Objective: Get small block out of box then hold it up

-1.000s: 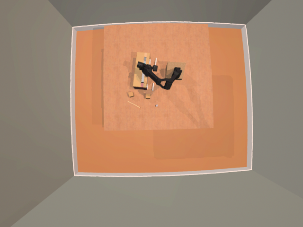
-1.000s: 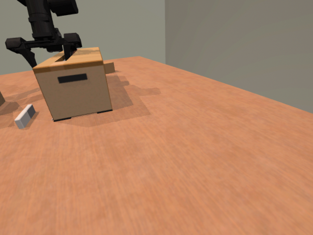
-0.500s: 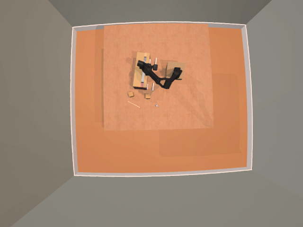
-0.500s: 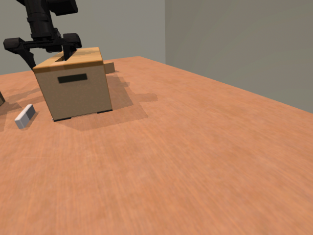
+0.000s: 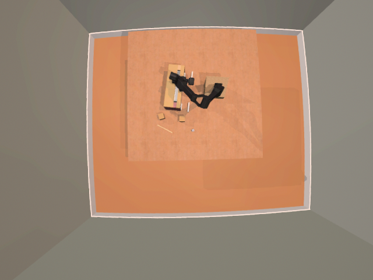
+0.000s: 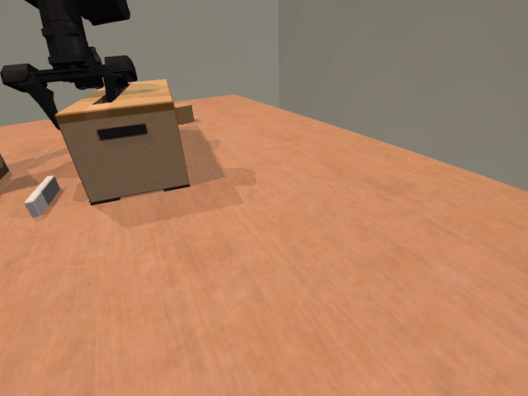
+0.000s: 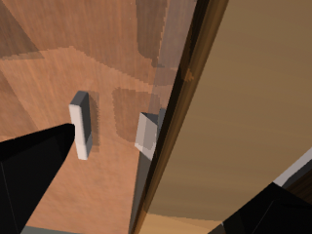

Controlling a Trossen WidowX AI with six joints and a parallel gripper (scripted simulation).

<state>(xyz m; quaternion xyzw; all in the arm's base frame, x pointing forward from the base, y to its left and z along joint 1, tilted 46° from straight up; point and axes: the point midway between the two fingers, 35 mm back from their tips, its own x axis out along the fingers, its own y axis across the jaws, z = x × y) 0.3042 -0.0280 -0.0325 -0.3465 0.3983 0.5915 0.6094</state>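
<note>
Now: gripper tip 6 cm short of the teal block and 2 cm to the left of it. Also, from my gripper tip: thin stick (17 cm ahead, 43 cm to the left, 8 cm below); then tiny grey cube (10 cm behind, 44 cm to the left, 8 cm below); then tan box (4 cm ahead, 6 cm to the left, 2 cm below).
</note>
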